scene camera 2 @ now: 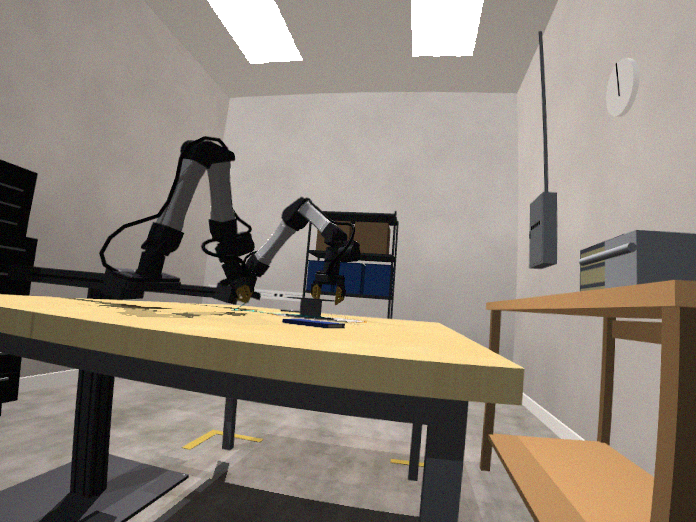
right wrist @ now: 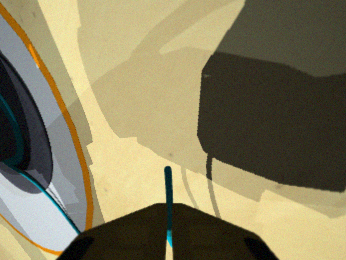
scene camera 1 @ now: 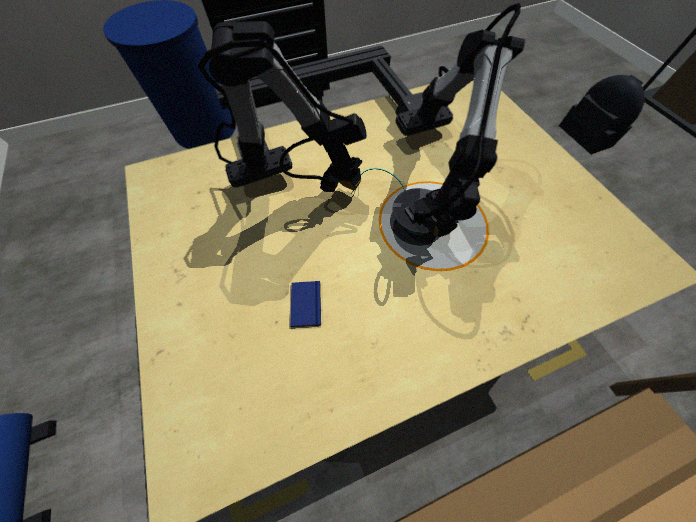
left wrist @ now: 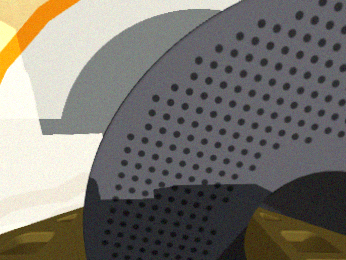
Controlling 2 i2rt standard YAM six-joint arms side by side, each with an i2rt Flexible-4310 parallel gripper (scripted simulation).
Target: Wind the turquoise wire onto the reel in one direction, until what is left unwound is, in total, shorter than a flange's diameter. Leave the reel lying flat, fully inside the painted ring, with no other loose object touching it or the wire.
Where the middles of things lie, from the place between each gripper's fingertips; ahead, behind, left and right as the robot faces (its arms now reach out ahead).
Labels:
Right now my left hand is 5 cm past the dark grey reel (scene camera 1: pixel 404 199) and 3 cm above it. Round my left hand: blue notebook (scene camera 1: pixel 305 296): 7 cm ahead, 42 cm to the right, 6 cm below.
My right gripper (scene camera 1: pixel 355 189) is now 180 mm short of the dark grey reel, 140 mm to the right of it and 10 mm above it. The rest, counted from my right hand: blue notebook (310 mm ahead, 270 mm to the right, 40 mm below).

